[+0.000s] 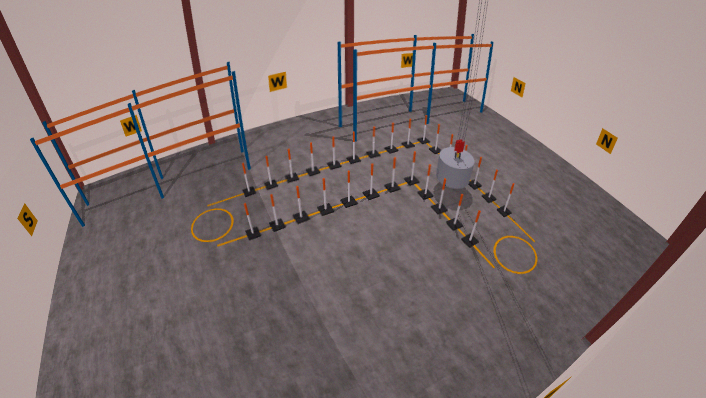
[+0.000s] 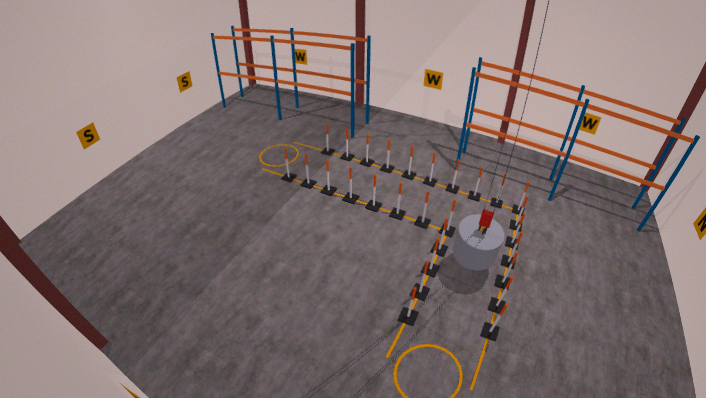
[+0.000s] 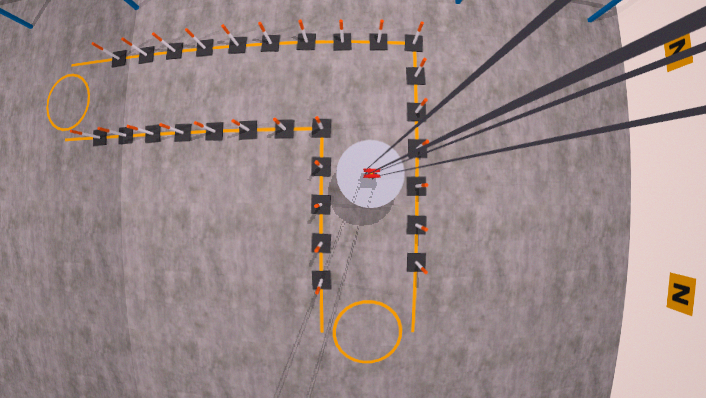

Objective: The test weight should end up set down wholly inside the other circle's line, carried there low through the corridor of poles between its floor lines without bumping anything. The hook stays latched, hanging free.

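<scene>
The grey test weight (image 1: 455, 174) (image 2: 477, 254) (image 3: 350, 175) hangs upright and low above the floor, its shadow offset beneath. It is inside the corridor's shorter leg, between the two pole rows, near the bend. The hook (image 1: 458, 155) (image 2: 483, 229) under its red block is shut on the weight's top fitting; its latch is too small to make out. No contact with poles shows. The other circle (image 1: 192, 226) (image 2: 279, 166) (image 3: 89, 98) lies at the far end of the long leg. The nearer circle (image 1: 494, 254) (image 2: 394, 374) (image 3: 333, 331) lies beyond the short leg's open end.
Inner poles (image 1: 325, 209) (image 3: 214, 131) and outer poles (image 1: 334, 165) (image 3: 270, 43) stand upright on black bases along the orange floor lines, which turn at a right angle. Blue and orange racks (image 1: 58, 182) (image 2: 352, 90) stand by the W wall, beyond the outer row.
</scene>
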